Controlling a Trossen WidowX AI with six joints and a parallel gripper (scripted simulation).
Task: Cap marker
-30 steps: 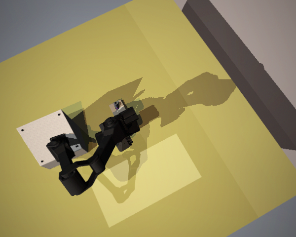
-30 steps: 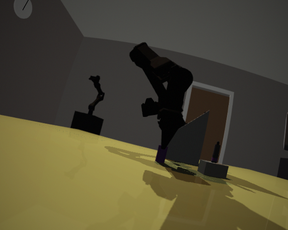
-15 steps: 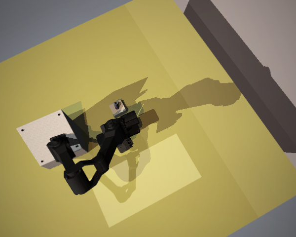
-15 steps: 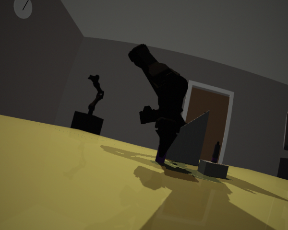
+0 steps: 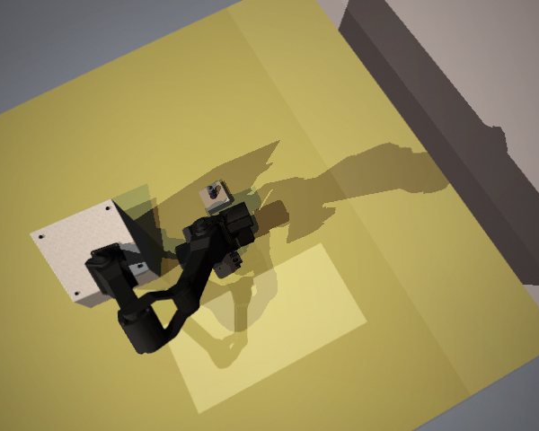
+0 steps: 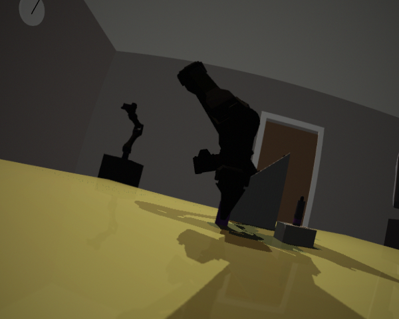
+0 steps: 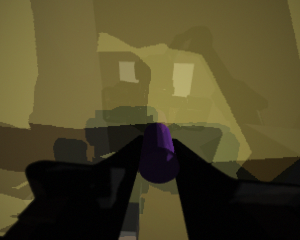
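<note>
Right now the dark marker is 30 mm ahead of my gripper tip, 150 mm to the left of it and 60 mm above it. From my gripper tip the other things lie so: purple cap 10 mm above; then grey holder block 30 mm ahead, 150 mm to the left.
</note>
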